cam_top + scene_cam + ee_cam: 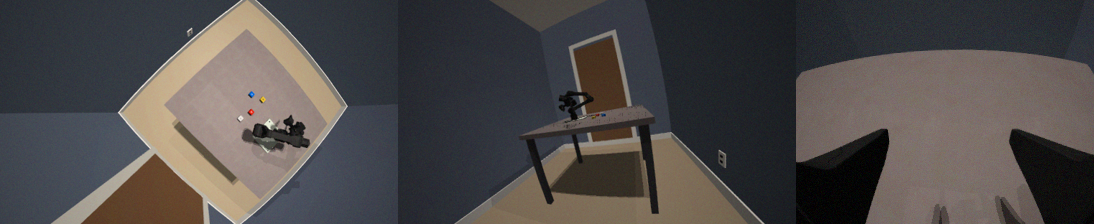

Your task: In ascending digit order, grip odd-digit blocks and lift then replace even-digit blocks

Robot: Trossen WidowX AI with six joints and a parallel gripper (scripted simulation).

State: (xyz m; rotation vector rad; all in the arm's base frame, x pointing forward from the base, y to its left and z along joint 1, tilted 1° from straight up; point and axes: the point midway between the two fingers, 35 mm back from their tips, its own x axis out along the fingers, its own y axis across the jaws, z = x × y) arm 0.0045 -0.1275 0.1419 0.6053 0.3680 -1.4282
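Now: the blue block 34 cm ahead of my gripper tip, 5 cm to the left of it and 12 cm below it. The rest, counted from my gripper tip: red block 26 cm ahead, 15 cm to the left, 12 cm below; white block 30 cm ahead, 24 cm to the left, 12 cm below; yellow block 24 cm ahead, 2 cm to the left, 12 cm below.
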